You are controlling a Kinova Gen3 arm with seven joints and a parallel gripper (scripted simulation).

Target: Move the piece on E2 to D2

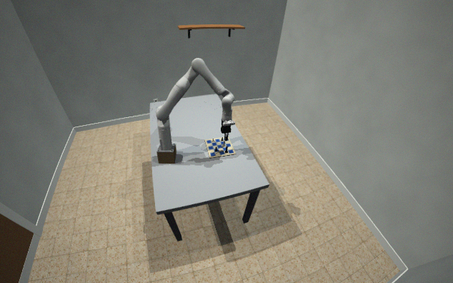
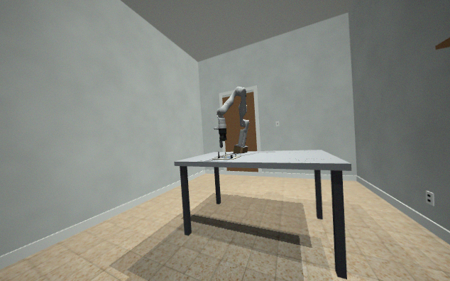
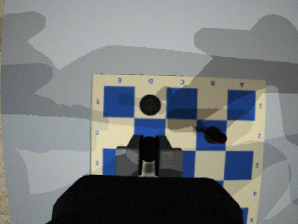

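The black chess piece is 40 mm to the right of my hand and 90 mm below it. Also, from my hand: white pawn: 70 mm behind, 120 mm to the left, 110 mm below; then chessboard: 30 mm behind, 40 mm to the left, 130 mm below.
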